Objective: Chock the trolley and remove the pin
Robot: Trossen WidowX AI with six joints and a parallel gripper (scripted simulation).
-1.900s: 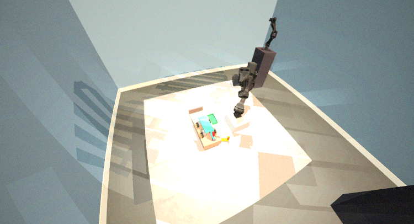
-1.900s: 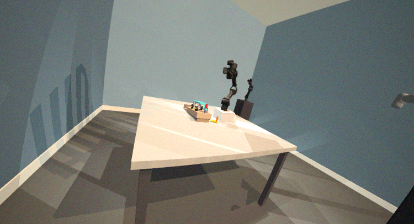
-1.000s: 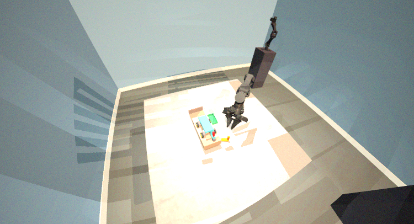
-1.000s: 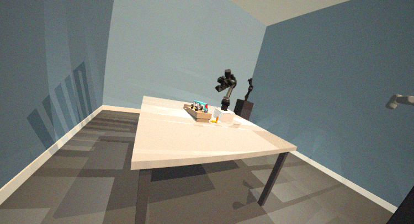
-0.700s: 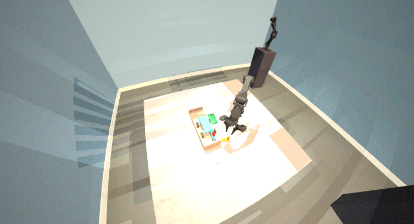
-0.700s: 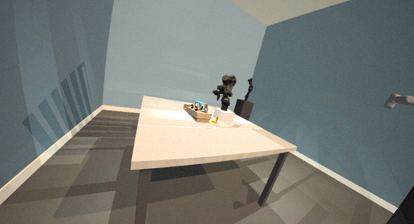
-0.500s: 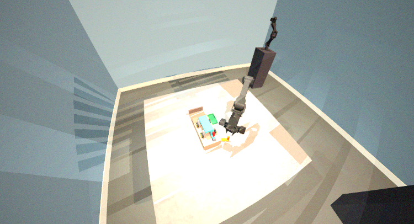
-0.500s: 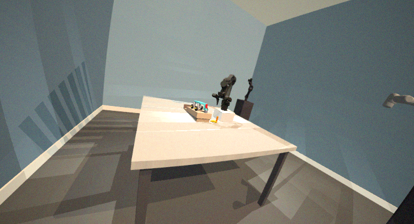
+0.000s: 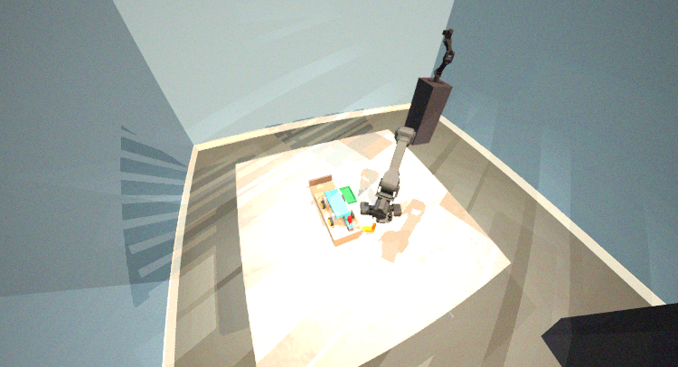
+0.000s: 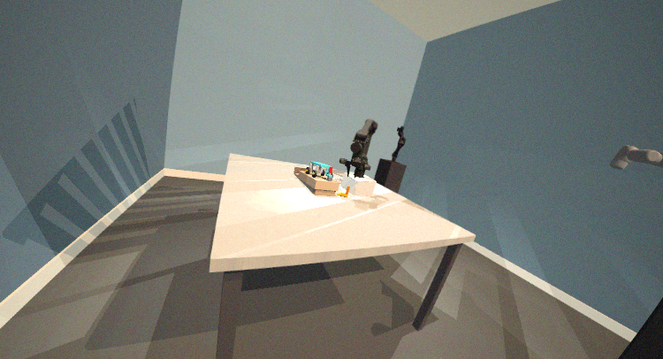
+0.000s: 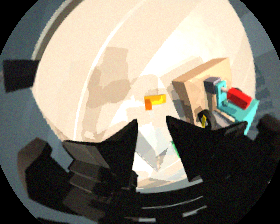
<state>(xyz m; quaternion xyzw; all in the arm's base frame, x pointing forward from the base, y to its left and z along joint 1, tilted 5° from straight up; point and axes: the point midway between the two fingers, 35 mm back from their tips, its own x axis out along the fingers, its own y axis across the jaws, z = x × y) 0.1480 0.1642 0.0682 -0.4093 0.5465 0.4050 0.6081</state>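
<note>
The yellow chock is 20 mm ahead of my gripper tip, 10 mm to the right of it and 100 mm below it. Also, from my gripper tip: cyan trolley 170 mm ahead, 120 mm to the right, 20 mm below; red-headed stop pin 140 mm ahead, 10 mm to the right; green tray 60 mm ahead, 250 mm to the right, 130 mm below.
</note>
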